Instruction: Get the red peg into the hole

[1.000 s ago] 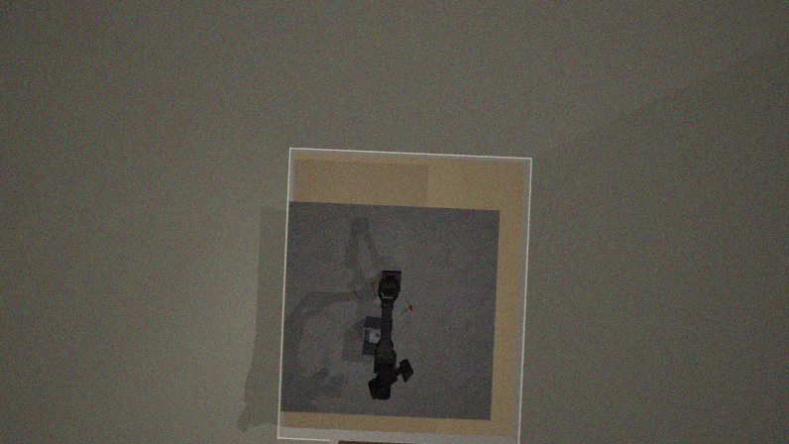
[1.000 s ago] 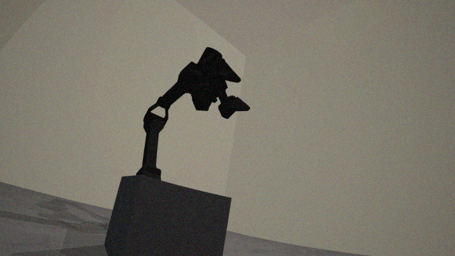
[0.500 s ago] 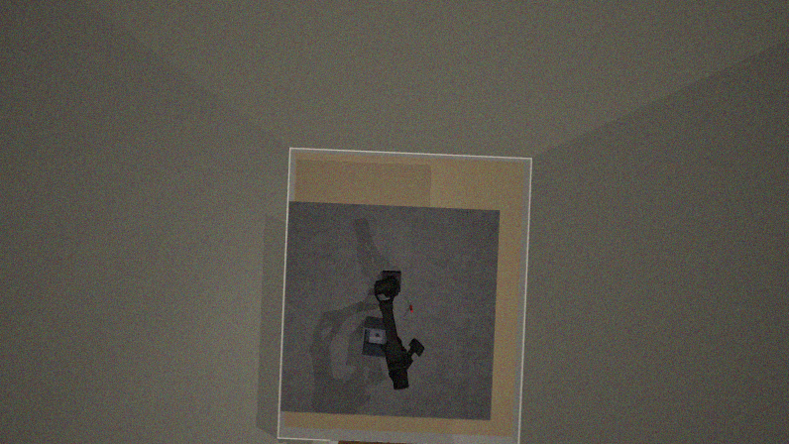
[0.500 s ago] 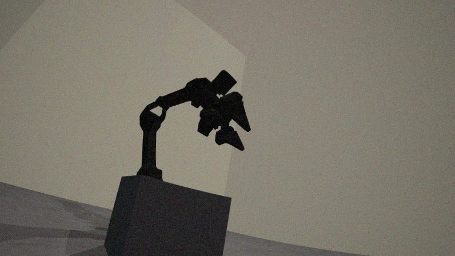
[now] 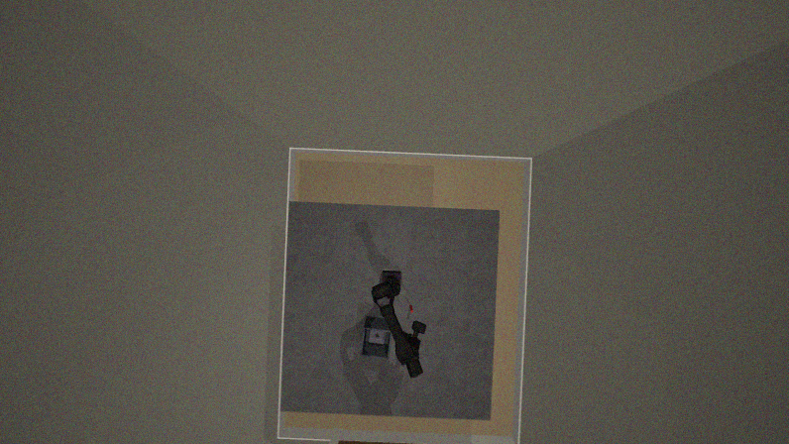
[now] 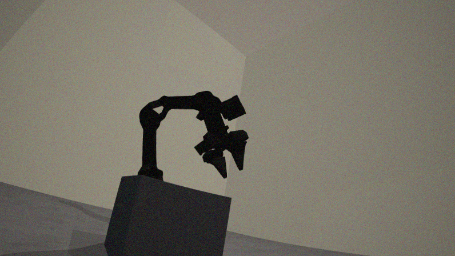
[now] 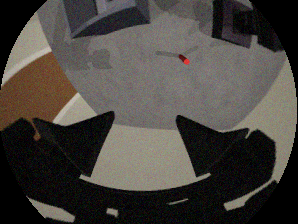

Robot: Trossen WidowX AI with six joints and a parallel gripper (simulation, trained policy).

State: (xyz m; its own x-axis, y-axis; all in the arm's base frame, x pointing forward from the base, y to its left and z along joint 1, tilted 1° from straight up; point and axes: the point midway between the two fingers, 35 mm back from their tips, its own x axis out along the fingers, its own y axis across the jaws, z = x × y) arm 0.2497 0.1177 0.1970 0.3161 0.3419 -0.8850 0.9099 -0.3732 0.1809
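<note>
The red peg is 180 mm below my gripper tip, 80 mm behind it and 20 mm to the right of it. From my gripper tip the other things lie so: pale plate 230 mm to the right, 180 mm below, 50 mm ahead.
</note>
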